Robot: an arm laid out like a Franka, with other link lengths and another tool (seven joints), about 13 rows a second.
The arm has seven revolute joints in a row. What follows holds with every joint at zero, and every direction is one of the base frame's.
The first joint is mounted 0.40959 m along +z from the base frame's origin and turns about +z.
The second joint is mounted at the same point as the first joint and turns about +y.
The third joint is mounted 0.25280 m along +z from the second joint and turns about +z.
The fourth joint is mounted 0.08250 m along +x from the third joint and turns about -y.
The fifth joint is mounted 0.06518 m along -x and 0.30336 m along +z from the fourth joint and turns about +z.
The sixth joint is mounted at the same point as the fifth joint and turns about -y.
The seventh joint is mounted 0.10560 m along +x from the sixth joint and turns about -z.
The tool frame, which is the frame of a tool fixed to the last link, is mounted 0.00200 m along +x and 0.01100 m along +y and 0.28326 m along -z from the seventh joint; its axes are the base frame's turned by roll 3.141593, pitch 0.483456 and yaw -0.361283 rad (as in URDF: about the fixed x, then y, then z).
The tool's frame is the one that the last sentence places.
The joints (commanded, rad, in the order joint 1, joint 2, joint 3, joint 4, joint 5, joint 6, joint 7), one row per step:
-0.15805, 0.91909, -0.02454, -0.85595, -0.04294, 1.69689, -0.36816
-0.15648, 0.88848, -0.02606, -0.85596, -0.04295, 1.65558, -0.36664
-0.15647, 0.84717, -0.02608, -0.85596, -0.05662, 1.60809, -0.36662
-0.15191, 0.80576, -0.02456, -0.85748, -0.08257, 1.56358, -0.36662
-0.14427, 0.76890, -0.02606, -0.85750, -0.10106, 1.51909, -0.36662
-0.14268, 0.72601, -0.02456, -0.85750, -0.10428, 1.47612, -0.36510
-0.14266, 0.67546, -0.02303, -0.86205, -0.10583, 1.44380, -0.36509
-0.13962, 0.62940, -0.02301, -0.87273, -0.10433, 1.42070, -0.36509
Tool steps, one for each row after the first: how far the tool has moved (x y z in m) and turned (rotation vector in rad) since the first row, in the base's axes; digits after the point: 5 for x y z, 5 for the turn. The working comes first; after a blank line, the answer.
Tool pose at each row, in the base's axes (x y z in m, rotation vector in rad; the steps are taken from these numbers as rounded here):
0.63202, -0.11491, 0.20907, 2.99133, -0.26237, -0.87159
0.62599, -0.11390, 0.22538, 2.98688, -0.26717, -0.88770
0.61870, -0.11670, 0.24798, 2.97179, -0.27318, -0.89516
0.61106, -0.11937, 0.27030, 2.94551, -0.27449, -0.89781
0.60278, -0.11972, 0.29022, 2.92347, -0.27586, -0.90537
0.59508, -0.11796, 0.31332, 2.92242, -0.28222, -0.90504
0.58894, -0.11685, 0.33969, 2.92839, -0.28788, -0.88487
0.58316, -0.11381, 0.36129, 2.93541, -0.28812, -0.86678

-0.00603, 0.00101, 0.01631, 0.00064, 0.01057, -0.00344
-0.01332, -0.00179, 0.03891, -0.01130, 0.01884, -0.00473
-0.02096, -0.00446, 0.06123, -0.03453, 0.02737, -0.00034
-0.02924, -0.00481, 0.08115, -0.05224, 0.03777, 0.00269
-0.03694, -0.00305, 0.10425, -0.05391, 0.03777, -0.00119
-0.04308, -0.00194, 0.13062, -0.05569, 0.02407, -0.00438
-0.04886, 0.00110, 0.15222, -0.05519, 0.01140, -0.00448

